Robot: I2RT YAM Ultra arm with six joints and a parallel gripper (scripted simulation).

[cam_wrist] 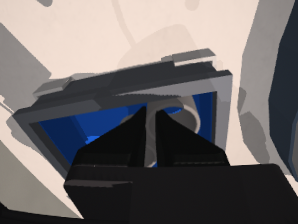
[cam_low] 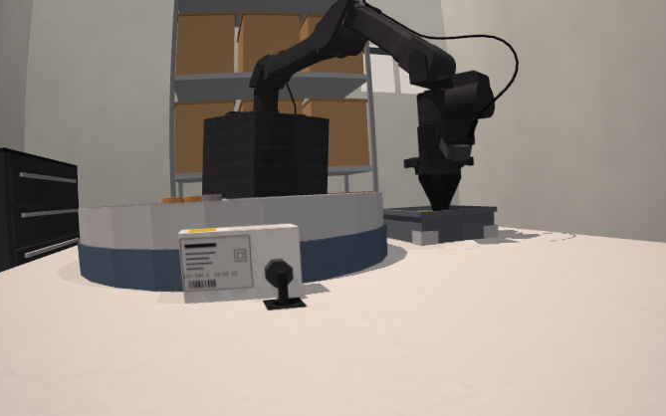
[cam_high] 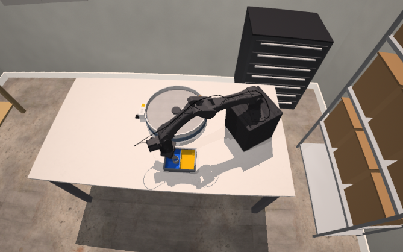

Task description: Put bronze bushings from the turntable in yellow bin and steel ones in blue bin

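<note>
Now: hand 2 cm past the blue bin, 2 cm to the right of it and 3 cm above it. Round my hand: yellow bin: 10 cm behind, 4 cm to the left, 3 cm below; round grey turntable: 5 cm behind, 32 cm to the right, 1 cm above.
</note>
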